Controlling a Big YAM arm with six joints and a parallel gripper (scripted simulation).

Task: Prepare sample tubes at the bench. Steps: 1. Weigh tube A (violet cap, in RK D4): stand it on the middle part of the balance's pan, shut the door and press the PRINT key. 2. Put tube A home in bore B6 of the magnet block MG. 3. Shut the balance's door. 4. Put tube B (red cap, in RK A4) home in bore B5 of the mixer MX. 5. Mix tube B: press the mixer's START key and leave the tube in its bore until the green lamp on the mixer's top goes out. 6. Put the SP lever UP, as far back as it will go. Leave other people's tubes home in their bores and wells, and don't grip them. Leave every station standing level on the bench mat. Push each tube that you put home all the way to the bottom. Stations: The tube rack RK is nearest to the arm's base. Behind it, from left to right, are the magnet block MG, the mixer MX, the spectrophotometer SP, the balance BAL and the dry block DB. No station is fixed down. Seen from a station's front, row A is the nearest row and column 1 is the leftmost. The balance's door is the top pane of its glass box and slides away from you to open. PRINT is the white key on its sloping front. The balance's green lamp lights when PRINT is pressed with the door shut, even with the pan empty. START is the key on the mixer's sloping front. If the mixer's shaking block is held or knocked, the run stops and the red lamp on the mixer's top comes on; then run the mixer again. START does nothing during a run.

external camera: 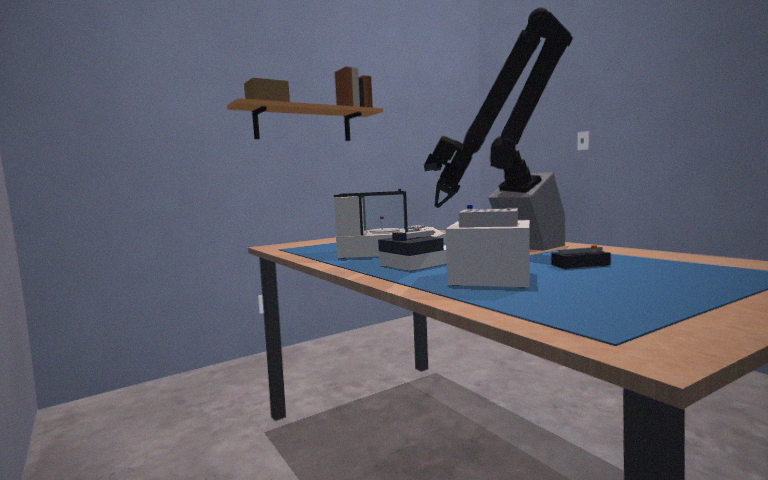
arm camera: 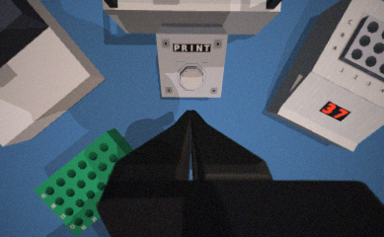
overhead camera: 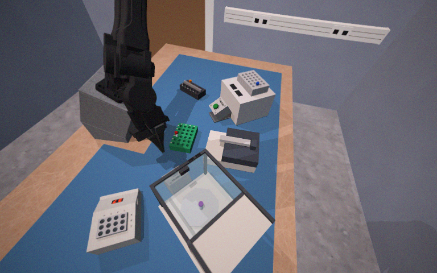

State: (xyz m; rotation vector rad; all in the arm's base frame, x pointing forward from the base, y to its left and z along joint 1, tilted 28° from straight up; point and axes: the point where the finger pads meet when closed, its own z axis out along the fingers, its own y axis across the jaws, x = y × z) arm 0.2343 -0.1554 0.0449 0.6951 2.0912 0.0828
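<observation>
My hand is 30 mm short of the white print key, 20 mm to the left of it and 90 mm above it. The rest, counted from my hand: dry block DB: 60 mm behind, 190 mm to the right, 130 mm below; green rack RK: 20 mm behind, 170 mm to the left, 140 mm below; balance door: 130 mm ahead, 80 mm to the right, 50 mm above.
</observation>
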